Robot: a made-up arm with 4 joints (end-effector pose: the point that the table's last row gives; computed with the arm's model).
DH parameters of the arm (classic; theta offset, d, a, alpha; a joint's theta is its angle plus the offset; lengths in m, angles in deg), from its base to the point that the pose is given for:
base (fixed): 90 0.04 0 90
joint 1: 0 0.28 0.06 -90
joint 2: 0 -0.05 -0.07 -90
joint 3: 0 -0.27 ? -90
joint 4: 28.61 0 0.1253 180
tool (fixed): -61.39 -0.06 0 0
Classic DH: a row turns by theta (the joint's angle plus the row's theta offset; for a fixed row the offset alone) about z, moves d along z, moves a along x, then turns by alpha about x.
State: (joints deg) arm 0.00 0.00 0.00 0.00
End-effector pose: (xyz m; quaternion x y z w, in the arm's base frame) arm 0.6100 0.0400 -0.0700 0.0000 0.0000 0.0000 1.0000
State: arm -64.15 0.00 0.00 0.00
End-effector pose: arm 0.6100 -0.0816 -0.0440 -0.5310 0.0000 0.0000 0.8474
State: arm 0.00 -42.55 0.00 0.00
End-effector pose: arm 0.5096 -0.1779 -0.0700 0.0000 0.0000 -0.3628 0.9318
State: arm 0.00 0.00 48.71 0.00
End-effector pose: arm 0.6100 -0.0221 -0.0872 -0.4124 0.0000 0.0000 0.9110
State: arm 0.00 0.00 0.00 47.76
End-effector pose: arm 0.6718 -0.0405 -0.0700 0.0000 0.0000 -0.4048 0.9144
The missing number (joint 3, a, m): -0.06
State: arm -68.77 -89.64 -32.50 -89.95
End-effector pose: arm 0.2433 -0.1300 0.0971 -0.5414 -0.2295 0.1602 0.7929
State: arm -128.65 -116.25 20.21 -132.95
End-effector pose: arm 0.0563 -0.0614 0.0831 -0.8347 0.1914 -0.0682 0.5118
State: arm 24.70 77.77 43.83 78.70
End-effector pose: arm 0.5401 0.3763 0.1846 0.1241 -0.3553 -0.0855 0.9225
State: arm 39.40 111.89 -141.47 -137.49
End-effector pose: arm 0.1808 0.1834 0.1056 -0.8034 0.2884 -0.1849 0.4871
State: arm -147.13 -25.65 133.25 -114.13
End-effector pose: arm 0.3765 0.0774 0.0571 0.3619 -0.5094 0.7484 0.2223
